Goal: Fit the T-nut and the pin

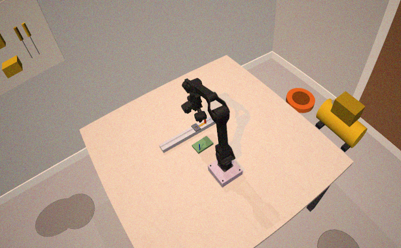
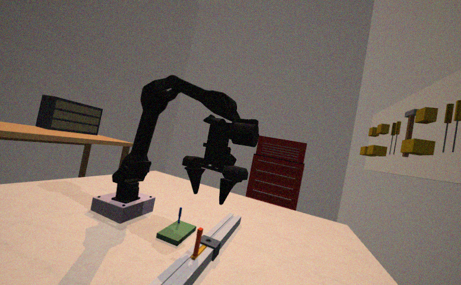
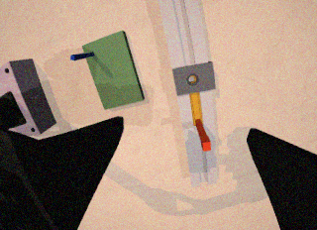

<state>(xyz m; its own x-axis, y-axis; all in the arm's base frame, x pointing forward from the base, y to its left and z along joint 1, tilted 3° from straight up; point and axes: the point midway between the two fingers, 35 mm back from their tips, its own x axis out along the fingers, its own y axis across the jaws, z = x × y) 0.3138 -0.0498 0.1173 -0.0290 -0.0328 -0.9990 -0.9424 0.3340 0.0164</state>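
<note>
Now: the blue pin 120 mm below my gripper tip, 110 mm behind it and 90 mm to the left of it. From my gripper tip the other things lie so: aluminum rail (120 mm below, 30 mm ahead, 10 mm to the left); green tray (140 mm below, 100 mm behind, 70 mm to the left).
</note>
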